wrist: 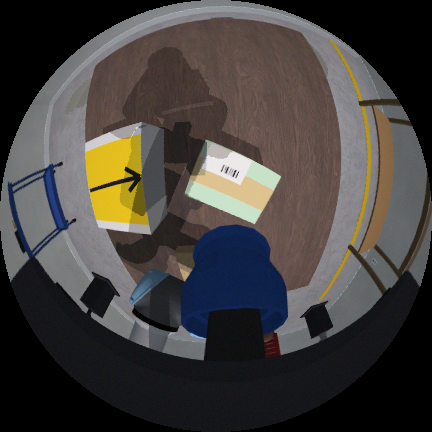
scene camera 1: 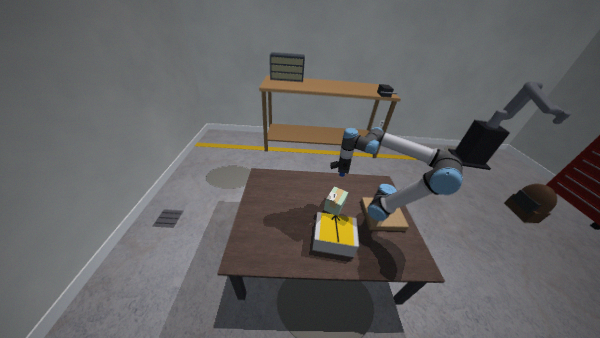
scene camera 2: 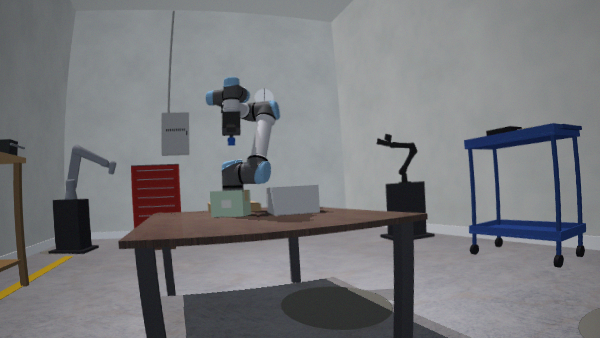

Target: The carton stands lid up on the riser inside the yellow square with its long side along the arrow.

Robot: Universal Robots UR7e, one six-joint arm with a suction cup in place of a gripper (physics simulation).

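Note:
The light green carton (scene camera 1: 336, 200) (scene camera 2: 227, 204) (wrist: 232, 187) rests on the table beside the riser. Its upper face has a tan strip along its long side and a white barcode label. The pale grey riser (scene camera 1: 334, 246) (scene camera 2: 295, 200) (wrist: 155, 185) has the yellow square (scene camera 1: 327, 234) (wrist: 112, 160) on top, with a black arrow (scene camera 1: 337, 230) (wrist: 115, 184) pointing toward the carton's side. In the wrist view the carton's long side is turned at an angle to the arrow. My blue suction cup (scene camera 1: 342, 174) (scene camera 2: 231, 142) (wrist: 232, 245) hangs well above the carton, touching nothing.
The arm's base stands on a wooden block (scene camera 1: 395, 223) on the table (scene camera 1: 270, 190) (scene camera 2: 280, 225), beside the riser. A wooden shelf (scene camera 1: 330, 87), a red tool cabinet (scene camera 2: 155, 187) and a blue cart (scene camera 2: 525, 136) stand away from the table.

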